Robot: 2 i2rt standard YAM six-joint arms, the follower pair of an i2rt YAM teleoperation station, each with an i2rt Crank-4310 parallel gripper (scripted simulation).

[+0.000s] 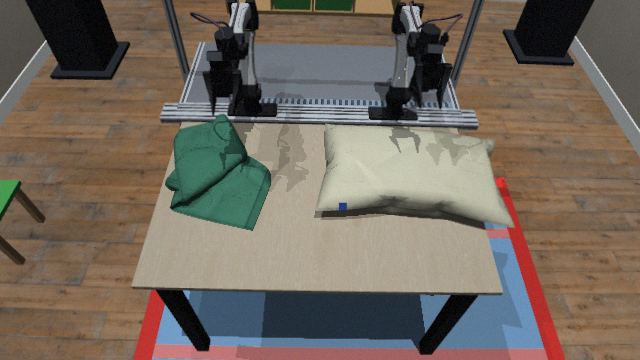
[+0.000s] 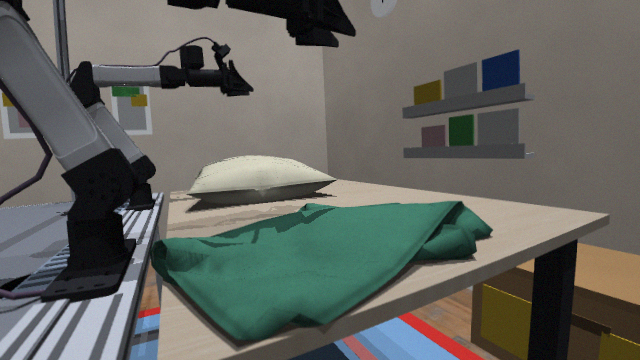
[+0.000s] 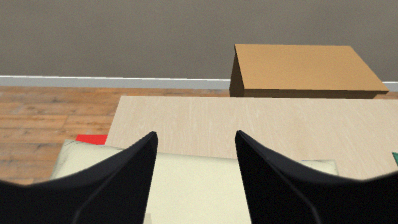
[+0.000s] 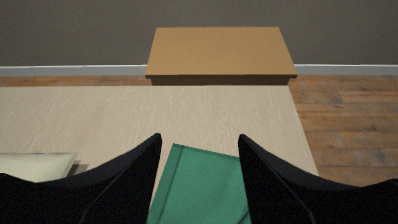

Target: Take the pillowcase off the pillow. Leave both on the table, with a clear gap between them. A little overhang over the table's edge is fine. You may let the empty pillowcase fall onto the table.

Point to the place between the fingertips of my right gripper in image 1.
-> At 222, 114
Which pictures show my left gripper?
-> Image 1, image 2 and image 3 only.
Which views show my right gripper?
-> Image 1, image 2 and image 4 only.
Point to a green pillowcase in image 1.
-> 214, 179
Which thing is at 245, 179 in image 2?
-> A cream pillow.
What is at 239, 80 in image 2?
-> My left gripper.
